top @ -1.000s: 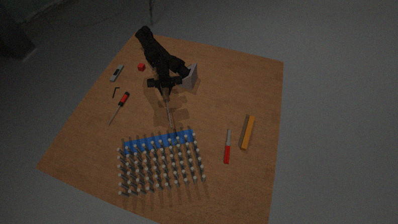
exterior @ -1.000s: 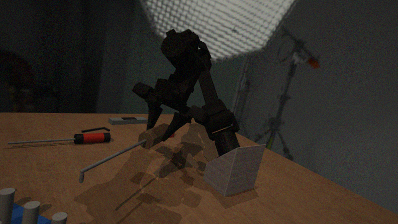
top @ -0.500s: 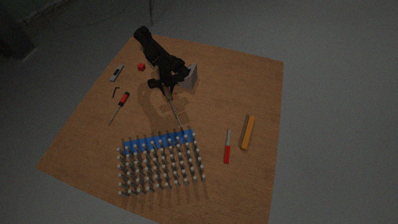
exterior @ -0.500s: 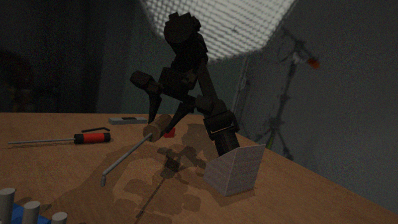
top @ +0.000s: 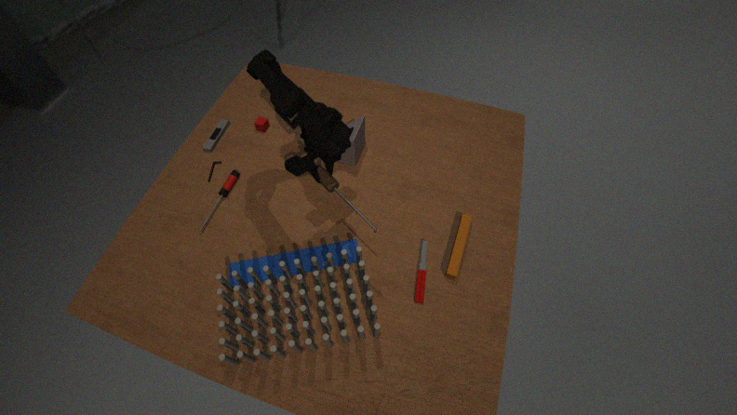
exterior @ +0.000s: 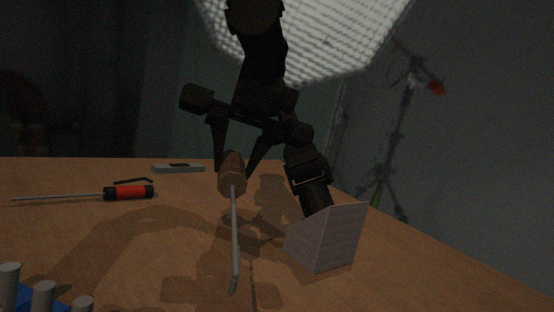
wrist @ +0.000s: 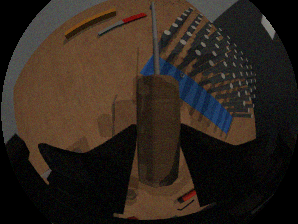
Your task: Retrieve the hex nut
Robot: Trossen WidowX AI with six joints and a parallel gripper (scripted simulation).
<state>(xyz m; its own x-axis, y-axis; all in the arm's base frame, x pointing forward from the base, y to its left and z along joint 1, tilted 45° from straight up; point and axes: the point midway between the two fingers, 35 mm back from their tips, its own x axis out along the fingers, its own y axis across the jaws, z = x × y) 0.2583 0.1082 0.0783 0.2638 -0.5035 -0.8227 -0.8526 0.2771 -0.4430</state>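
Right now my gripper tip is 430 mm to the right of the orange bar and 180 mm above it. Also, from my gripper tip: blue taped strip (190 mm ahead, 50 mm to the right, 200 mm below); then black hex key (80 mm behind, 490 mm to the right, 190 mm below); then red-and-grey tool (110 mm ahead, 330 mm to the left, 190 mm below).
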